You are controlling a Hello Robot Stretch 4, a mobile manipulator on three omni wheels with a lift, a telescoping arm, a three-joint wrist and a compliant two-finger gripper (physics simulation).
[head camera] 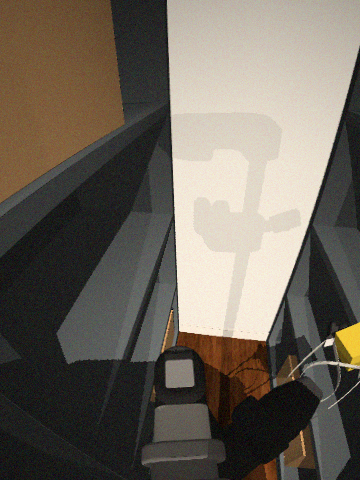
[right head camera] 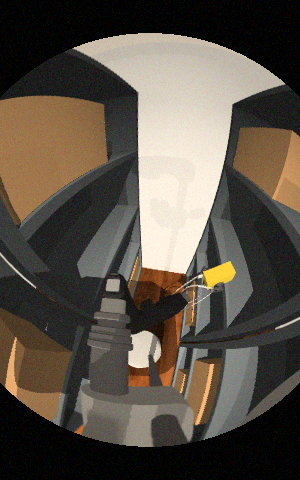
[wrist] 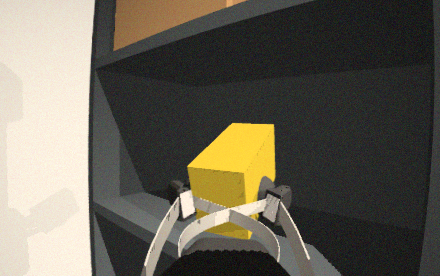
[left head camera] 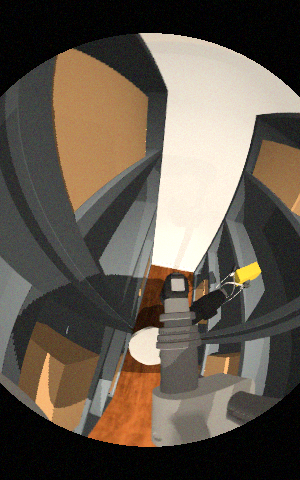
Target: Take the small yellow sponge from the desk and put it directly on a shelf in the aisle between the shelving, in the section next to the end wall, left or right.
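Frame: origin at the robot's base, x ahead, y left, z up, level; centimetres.
Where they show: gripper, between the fingertips: point(right head camera: 215, 275) point(left head camera: 243, 273); robot's base, origin of its link: point(right head camera: 140, 347) point(left head camera: 149, 344).
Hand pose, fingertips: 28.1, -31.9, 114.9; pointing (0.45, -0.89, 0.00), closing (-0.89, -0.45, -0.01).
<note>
Things, the pixels of their top centre, and the offset from my fingertips, as dx, dy, dz. Level surfaces: height alone.
- small yellow sponge, centre of its top: point(wrist: 241, 122) point(right head camera: 224, 268) point(left head camera: 253, 267) -1.1, +0.3, +6.5
- grey shelf board, height of its surface: dz -18.7
- large brown box, centre of its top: point(left head camera: 77, 91) point(right head camera: 35, 115) +20.3, +60.2, +54.1
The small yellow sponge point(head camera: 348, 344) point(left head camera: 247, 273) point(right head camera: 219, 274) point(wrist: 232, 150) is held between the fingers of my gripper point(left head camera: 240, 280) point(right head camera: 210, 281) point(wrist: 230, 189), which is shut on it. In the head view the sponge is cut off by the right edge. My gripper reaches toward the right-hand shelving, in the section next to the end wall point(head camera: 250, 75) point(left head camera: 200, 100) point(right head camera: 175, 120) point(wrist: 45, 125). The sponge is at the opening of a shelf compartment, above a grey shelf board point(right head camera: 240, 300) point(wrist: 122, 205). I cannot tell whether it touches the board.
A brown box point(wrist: 160, 20) point(right head camera: 260, 155) stands on the shelf above that compartment. A large brown box point(head camera: 55, 90) point(left head camera: 100, 130) point(right head camera: 50, 130) stands in the left shelving. Low boxes stand in the lower right shelves. Dark uprights and shelf edges line both sides of the narrow aisle.
</note>
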